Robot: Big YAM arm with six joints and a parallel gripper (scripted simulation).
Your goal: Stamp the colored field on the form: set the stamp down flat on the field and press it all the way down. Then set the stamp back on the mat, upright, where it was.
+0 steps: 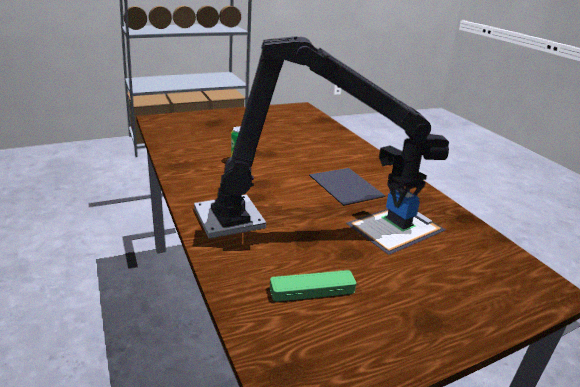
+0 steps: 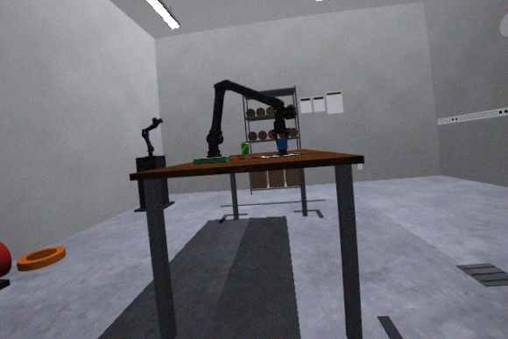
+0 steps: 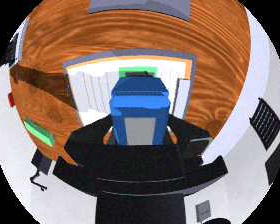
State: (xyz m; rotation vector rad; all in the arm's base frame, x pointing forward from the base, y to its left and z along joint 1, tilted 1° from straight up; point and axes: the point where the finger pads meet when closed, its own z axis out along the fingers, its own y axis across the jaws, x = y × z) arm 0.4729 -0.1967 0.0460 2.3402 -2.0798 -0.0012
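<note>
The stamp is 2 cm below my hand. Also, from my hand: mat (27 cm to the left, 7 cm below, 2 cm behind); then form (7 cm below, 1 cm to the right, 1 cm behind).
</note>
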